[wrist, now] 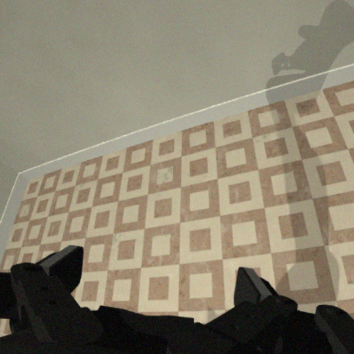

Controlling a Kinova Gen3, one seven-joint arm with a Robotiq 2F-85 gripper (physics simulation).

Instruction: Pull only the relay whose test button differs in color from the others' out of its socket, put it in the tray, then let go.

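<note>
My gripper [158,274] is open and empty; its two black fingers stand wide apart along the bottom of the wrist view. A floor with a pattern of brown and cream squares shows beyond and between the fingers. The relays, their sockets and the tray do not show in this view.
The patterned floor [200,240] meets a grey wall [125,60] along a pale skirting strip [172,125] that slants up to the right. A corner shows at the left. The arm's shadow falls on the wall and floor at the right.
</note>
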